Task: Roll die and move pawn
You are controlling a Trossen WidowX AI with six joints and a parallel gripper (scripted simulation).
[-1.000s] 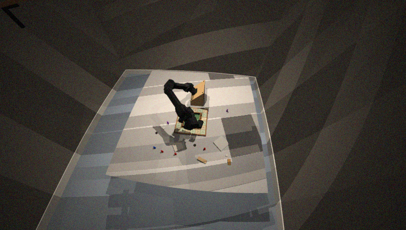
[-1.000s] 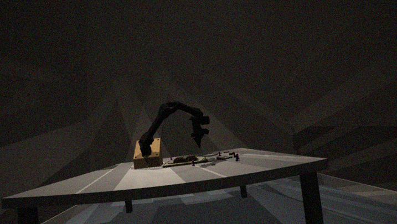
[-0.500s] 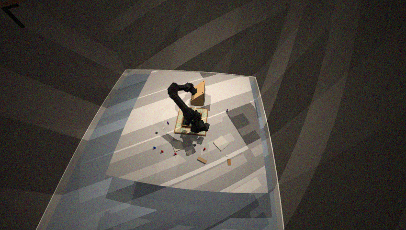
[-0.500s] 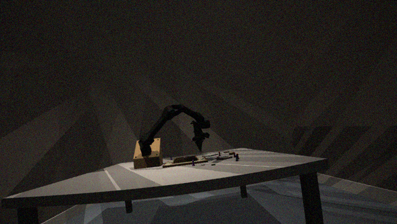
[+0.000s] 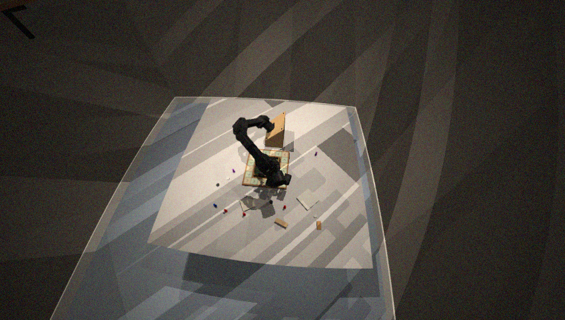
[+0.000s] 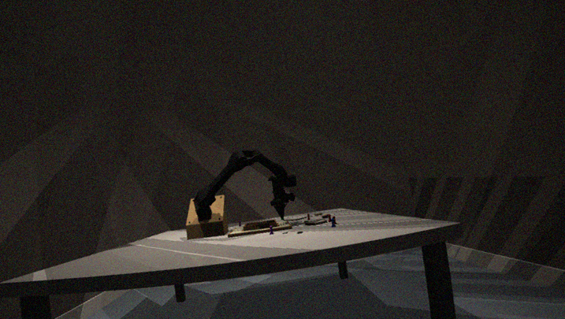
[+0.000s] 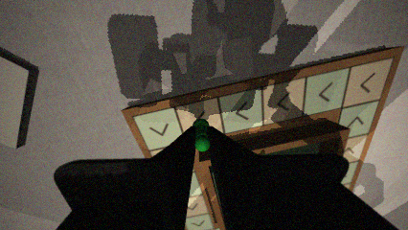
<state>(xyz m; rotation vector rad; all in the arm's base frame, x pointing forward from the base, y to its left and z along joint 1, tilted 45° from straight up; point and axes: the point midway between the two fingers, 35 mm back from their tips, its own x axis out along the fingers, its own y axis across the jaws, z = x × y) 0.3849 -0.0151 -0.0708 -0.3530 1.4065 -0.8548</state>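
Now: the green pawn 1 cm above my gripper tip. The rest, counted from my gripper tip: green dice tray: 12 cm behind, 6 cm to the right, 3 cm below; flat pale card: 20 cm to the left, 10 cm ahead, 3 cm below; white die: 12 cm behind, 7 cm to the right, 1 cm below.
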